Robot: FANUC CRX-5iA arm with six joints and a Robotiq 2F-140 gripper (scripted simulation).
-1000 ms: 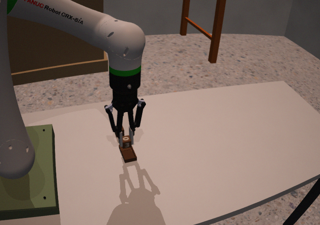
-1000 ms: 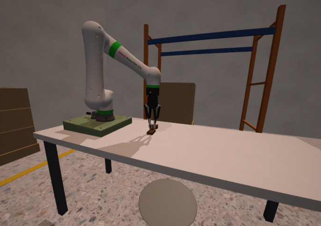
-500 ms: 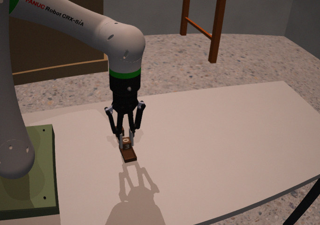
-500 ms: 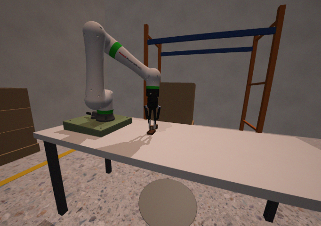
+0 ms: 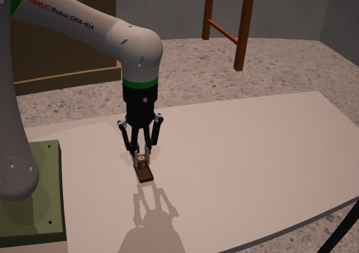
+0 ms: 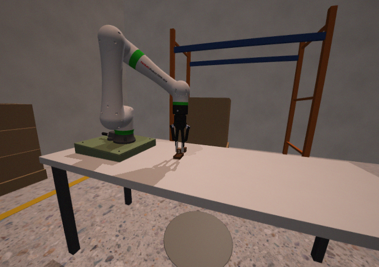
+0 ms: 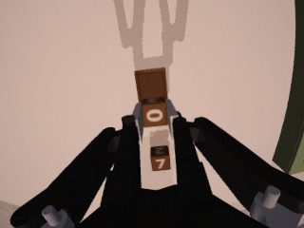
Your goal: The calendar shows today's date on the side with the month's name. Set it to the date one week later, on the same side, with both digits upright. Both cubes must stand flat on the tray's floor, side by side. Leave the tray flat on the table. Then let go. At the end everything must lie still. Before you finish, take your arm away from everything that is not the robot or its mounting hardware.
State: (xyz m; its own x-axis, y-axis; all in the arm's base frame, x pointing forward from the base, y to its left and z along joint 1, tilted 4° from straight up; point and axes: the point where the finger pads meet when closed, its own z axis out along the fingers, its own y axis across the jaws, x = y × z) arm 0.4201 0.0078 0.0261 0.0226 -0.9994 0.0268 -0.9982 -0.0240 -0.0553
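My hand is 5 cm above the brown tray and 2 cm to the left of it.
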